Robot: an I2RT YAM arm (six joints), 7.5 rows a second.
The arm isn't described. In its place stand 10 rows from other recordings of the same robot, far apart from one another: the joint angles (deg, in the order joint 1, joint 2, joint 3, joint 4, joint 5, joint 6), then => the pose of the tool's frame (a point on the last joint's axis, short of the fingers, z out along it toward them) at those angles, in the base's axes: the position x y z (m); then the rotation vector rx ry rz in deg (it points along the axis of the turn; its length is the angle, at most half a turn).
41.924 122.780 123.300 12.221 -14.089 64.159 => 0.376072 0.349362 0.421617 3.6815 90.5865 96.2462
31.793 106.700 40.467 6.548 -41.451 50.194 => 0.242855 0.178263 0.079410 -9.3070 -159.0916 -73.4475
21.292 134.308 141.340 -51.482 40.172 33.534 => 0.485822 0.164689 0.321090 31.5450 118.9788 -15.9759
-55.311 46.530 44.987 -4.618 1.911 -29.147 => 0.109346 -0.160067 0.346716 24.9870 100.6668 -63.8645
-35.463 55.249 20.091 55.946 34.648 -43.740 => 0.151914 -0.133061 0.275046 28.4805 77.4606 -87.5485
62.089 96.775 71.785 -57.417 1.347 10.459 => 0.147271 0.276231 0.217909 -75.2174 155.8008 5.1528
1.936 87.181 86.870 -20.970 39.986 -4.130 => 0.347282 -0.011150 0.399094 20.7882 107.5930 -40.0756
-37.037 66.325 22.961 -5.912 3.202 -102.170 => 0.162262 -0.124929 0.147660 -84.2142 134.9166 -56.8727
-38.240 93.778 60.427 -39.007 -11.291 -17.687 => 0.246258 -0.185190 0.188566 25.9951 157.0639 2.3152
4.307 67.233 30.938 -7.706 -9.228 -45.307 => 0.228247 0.022915 0.184450 -60.1929 119.3222 -9.7580
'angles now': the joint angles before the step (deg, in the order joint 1, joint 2, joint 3, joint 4, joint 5, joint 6). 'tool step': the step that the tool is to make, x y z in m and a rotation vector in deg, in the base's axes. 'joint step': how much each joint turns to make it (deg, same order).
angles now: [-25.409 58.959 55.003 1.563 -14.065 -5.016]
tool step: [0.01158 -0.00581 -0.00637 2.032 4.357 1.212]
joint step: [-0.262 3.277 2.206 -3.781 -1.464 -0.174]
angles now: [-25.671 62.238 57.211 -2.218 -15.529 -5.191]
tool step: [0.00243 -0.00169 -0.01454 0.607 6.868 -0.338]
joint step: [0.000 1.158 0.285 -6.208 0.786 -2.404]
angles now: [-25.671 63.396 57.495 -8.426 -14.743 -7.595]
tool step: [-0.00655 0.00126 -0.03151 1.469 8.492 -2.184]
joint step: [0.001 -0.765 -4.021 -5.399 2.821 -1.573]
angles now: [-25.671 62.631 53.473 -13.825 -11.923 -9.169]
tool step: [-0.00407 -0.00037 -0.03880 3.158 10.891 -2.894]
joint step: [0.000 1.354 -3.804 -6.076 3.432 -0.261]
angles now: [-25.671 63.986 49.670 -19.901 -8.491 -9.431]
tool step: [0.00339 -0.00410 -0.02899 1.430 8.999 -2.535]
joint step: [0.000 3.890 -1.355 -3.542 3.605 -0.460]
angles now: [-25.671 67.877 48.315 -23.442 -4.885 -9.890]
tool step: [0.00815 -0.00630 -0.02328 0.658 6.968 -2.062]
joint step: [-0.043 5.158 -0.001 -1.420 3.149 -0.218]
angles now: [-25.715 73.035 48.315 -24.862 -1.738 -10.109]
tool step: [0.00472 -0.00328 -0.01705 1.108 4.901 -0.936]
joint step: [0.001 3.738 0.066 -1.224 1.465 0.044]
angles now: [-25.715 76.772 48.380 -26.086 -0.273 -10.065]
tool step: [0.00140 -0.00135 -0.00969 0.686 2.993 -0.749]
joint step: [0.000 1.988 0.000 -1.007 0.983 0.240]
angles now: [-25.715 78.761 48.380 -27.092 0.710 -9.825]
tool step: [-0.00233 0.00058 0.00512 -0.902 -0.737 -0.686]
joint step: [0.000 -1.223 0.000 -0.173 0.787 0.306]
